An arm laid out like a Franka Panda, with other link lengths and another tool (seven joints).
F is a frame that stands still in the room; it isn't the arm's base.
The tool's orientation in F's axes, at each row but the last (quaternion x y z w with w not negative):
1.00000, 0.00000, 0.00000, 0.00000
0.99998, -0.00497, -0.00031, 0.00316
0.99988, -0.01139, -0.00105, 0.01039
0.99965, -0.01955, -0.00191, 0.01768
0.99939, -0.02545, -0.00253, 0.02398
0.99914, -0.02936, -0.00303, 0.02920
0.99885, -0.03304, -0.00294, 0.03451
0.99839, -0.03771, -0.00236, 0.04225
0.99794, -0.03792, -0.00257, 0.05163
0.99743, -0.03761, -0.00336, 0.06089
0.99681, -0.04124, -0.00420, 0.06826
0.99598, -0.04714, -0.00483, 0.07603
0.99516, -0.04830, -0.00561, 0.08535
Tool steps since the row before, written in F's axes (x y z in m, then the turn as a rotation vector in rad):
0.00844, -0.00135, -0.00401, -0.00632, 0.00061, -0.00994
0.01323, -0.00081, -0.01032, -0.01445, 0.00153, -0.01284
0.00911, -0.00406, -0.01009, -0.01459, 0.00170, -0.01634
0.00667, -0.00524, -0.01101, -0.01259, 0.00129, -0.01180
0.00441, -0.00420, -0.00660, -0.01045, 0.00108, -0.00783
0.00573, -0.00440, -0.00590, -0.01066, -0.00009, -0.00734
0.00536, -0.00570, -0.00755, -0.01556, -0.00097, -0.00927
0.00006, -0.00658, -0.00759, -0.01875, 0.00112, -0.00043
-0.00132, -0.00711, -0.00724, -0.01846, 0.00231, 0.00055
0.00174, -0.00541, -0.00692, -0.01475, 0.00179, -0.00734
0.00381, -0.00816, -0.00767, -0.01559, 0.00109, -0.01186
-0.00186, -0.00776, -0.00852, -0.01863, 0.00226, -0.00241
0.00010, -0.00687, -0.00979, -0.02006, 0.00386, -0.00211
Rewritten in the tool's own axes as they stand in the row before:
0.00844, 0.00135, 0.00401, -0.00632, -0.00061, 0.00994
0.01324, 0.00061, 0.01032, -0.01446, -0.00147, 0.01284
0.00922, 0.00364, 0.01015, -0.01459, -0.00171, 0.01634
0.00690, 0.00458, 0.01116, -0.01259, -0.00121, 0.01180
0.00464, 0.00365, 0.00677, -0.01046, -0.00092, 0.00783
0.00600, 0.00370, 0.00610, -0.01060, 0.00028, 0.00742
0.00575, 0.00480, 0.00788, -0.01543, 0.00135, 0.00944
0.00057, 0.00589, 0.00812, -0.01878, 0.00026, 0.00048
-0.00077, 0.00640, 0.00794, -0.01858, -0.00084, -0.00062
0.00216, 0.00438, 0.00750, -0.01483, -0.00156, 0.00723
0.00449, 0.00670, 0.00865, -0.01559, -0.00142, 0.01182
-0.00110, 0.00651, 0.00962, -0.01875, -0.00085, 0.00235
0.00080, 0.00506, 0.01081, -0.02033, -0.00224, 0.00181

